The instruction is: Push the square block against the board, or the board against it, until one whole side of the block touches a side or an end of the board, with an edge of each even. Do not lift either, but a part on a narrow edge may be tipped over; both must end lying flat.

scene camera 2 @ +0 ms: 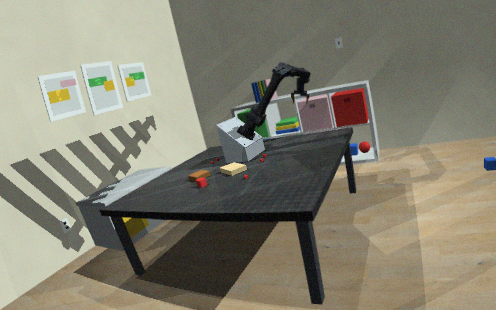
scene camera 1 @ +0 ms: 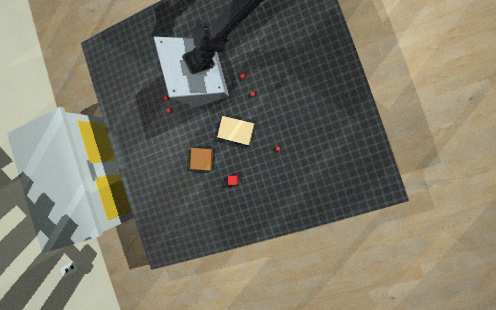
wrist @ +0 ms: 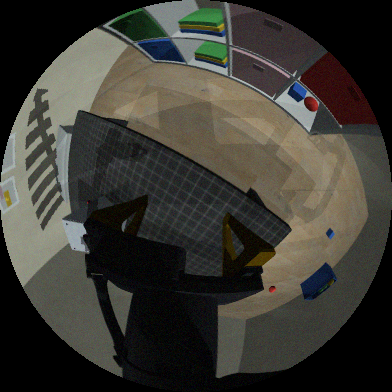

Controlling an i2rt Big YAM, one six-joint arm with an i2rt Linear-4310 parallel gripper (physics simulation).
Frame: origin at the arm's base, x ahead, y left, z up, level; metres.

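Seen in the pictures: gripper, between the fingertips: (scene camera 2: 300,104) (wrist: 186,207); arm's base, origin of its link: (scene camera 2: 245,133) (scene camera 1: 198,61).
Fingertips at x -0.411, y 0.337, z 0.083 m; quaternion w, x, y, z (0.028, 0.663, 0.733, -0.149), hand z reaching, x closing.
Offsets run from my fingertips to a thing's top centre. "spot": to the spot under its first point.
The square block, orange-brown @(dx +0.769, dy -0.561, dz -0.209 m) (scene camera 1: 201,159) (scene camera 2: 199,175), lies flat on the dark gridded table. The board, a cream rectangle @(spot: dx +0.731, dy -0.345, dz -0.209 m) (scene camera 1: 236,131) (scene camera 2: 233,169), lies flat a short way from it, on the side towards the arm's base. A narrow gap separates them, and the board is turned slightly relative to the block. My gripper (scene camera 2: 300,98) (wrist: 186,207) is open and empty, high above the far part of the table and well away from both parts. In scene camera 1 the gripper does not show. The block and board do not show clearly in the wrist view.
A red cube @(dx +0.926, dy -0.461, dz -0.198 m) (scene camera 1: 233,180) (scene camera 2: 201,182) lies near the block. Several tiny red cubes lie about, one @(dx +0.887, dy -0.209, dz -0.222 m) (scene camera 1: 278,148) (scene camera 2: 245,177) to the board's right. The arm's base stands on a grey slanted box (scene camera 1: 170,55) (scene camera 2: 231,145) behind the board. A white shelf unit stands beyond the table.
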